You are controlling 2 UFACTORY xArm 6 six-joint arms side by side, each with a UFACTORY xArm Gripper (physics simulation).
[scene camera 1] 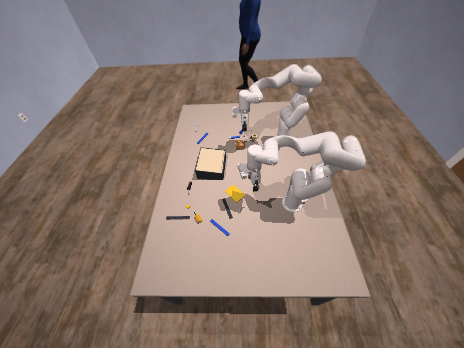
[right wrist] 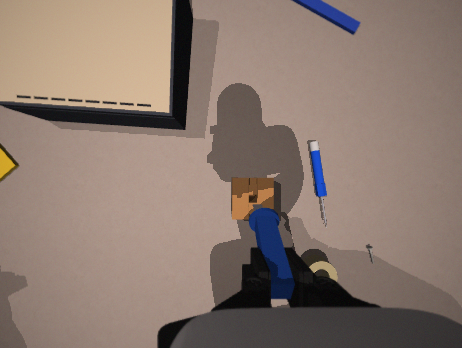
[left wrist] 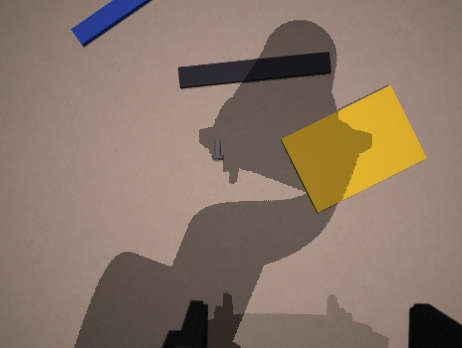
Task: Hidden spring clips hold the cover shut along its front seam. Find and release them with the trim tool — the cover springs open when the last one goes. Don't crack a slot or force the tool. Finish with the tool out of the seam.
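Pixels of known places: left gripper, between the fingertips: [scene camera 1: 253, 184] [left wrist: 307, 337]; right gripper, between the fingertips: [scene camera 1: 244, 130] [right wrist: 270, 267]; left arm's base, origin of its link: [scene camera 1: 291, 203].
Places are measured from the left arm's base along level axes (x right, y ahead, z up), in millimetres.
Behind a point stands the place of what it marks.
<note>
The box with a tan cover [scene camera 1: 211, 160] {x 440, y 445, z 84 mm} [right wrist: 85, 55] {x 439, y 419, z 81 mm} sits on the table, its cover lying flat. A row of dark seam slots [right wrist: 75, 100] {x 407, y 372, z 72 mm} runs along one edge of the cover in the right wrist view. My right gripper [scene camera 1: 244, 128] {x 590, y 155, z 177 mm} [right wrist: 270, 267] {x 590, y 155, z 177 mm} is shut on the blue handle of the trim tool [right wrist: 270, 237] {x 596, y 177, z 177 mm}. The tool is held above the brown slotted block [scene camera 1: 240, 145] {x 578, y 191, z 40 mm} [right wrist: 240, 207] {x 582, y 182, z 45 mm}, clear of it; its grey blade is mostly hidden under the handle's collar. My left gripper [scene camera 1: 256, 187] {x 87, y 242, z 188 mm} [left wrist: 309, 325] {x 87, y 242, z 188 mm} is open and empty above the table, beside the yellow plate.
The yellow plate [scene camera 1: 232, 191] {x 190, y 351, z 6 mm} [left wrist: 385, 125] {x 203, y 361, z 6 mm}, a black bar [scene camera 1: 227, 208] {x 71, y 413, z 5 mm} [left wrist: 215, 73] {x 35, y 410, z 5 mm} and a screw [left wrist: 217, 149] {x 39, y 335, z 7 mm} lie near the left gripper. A blue screwdriver [right wrist: 318, 172] {x 718, y 201, z 14 mm}, a pale ring [right wrist: 332, 270] {x 697, y 49, z 25 mm} and another screw [right wrist: 370, 252] {x 775, y 50, z 4 mm} lie near the block. An orange tool [scene camera 1: 198, 218] {x 35, y 603, z 31 mm} lies farther off.
</note>
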